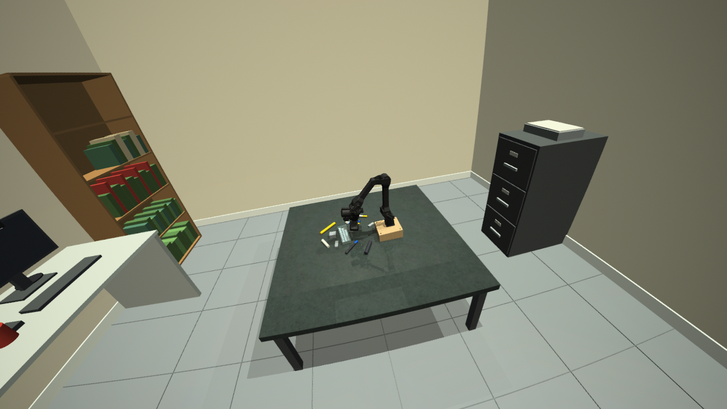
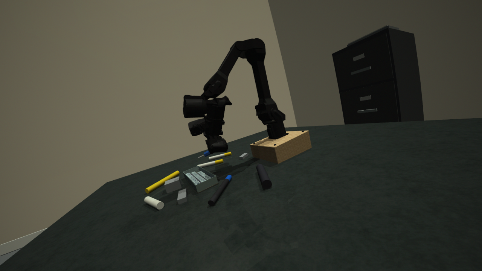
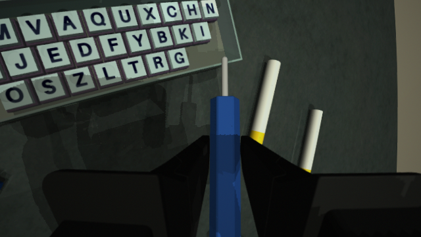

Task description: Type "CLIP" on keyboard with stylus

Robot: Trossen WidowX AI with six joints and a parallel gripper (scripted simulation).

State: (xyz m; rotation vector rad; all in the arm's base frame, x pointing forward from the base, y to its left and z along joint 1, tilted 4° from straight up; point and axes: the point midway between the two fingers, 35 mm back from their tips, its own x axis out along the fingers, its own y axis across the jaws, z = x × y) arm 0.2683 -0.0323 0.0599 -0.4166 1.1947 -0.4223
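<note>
Now: the grey block 160 mm ahead of my gripper tip, 40 mm to the left of it and 60 mm below it. Round my gripper tip: dark cylinder: 100 mm behind, 220 mm to the left, 70 mm below; then yellow marker: 210 mm ahead, 60 mm to the right, 70 mm below; then blue stylus: 10 mm ahead.
</note>
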